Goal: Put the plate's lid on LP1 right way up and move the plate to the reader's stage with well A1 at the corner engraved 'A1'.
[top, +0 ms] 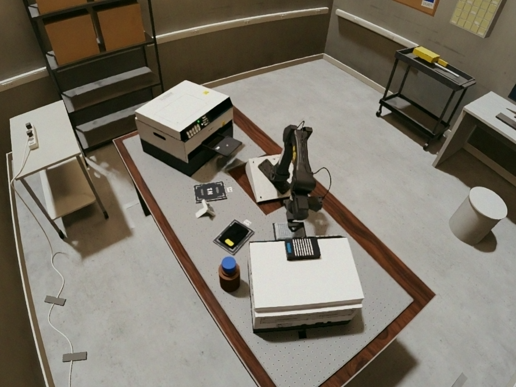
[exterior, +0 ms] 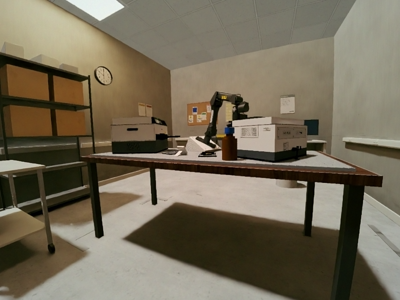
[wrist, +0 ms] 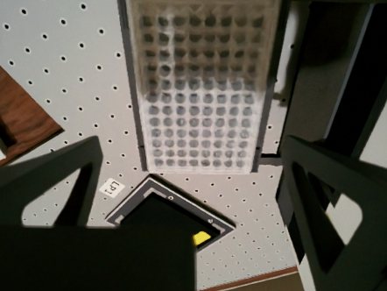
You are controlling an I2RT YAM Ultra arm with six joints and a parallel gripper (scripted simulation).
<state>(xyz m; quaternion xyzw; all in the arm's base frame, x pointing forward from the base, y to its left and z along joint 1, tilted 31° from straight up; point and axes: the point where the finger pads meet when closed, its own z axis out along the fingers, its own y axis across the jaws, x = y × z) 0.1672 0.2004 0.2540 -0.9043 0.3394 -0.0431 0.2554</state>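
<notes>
Now: the well plate 6 cm below my hand. From my hand the other things lie so: label 20 cm to the right, 15 cm below, 7 cm ahead.
</notes>
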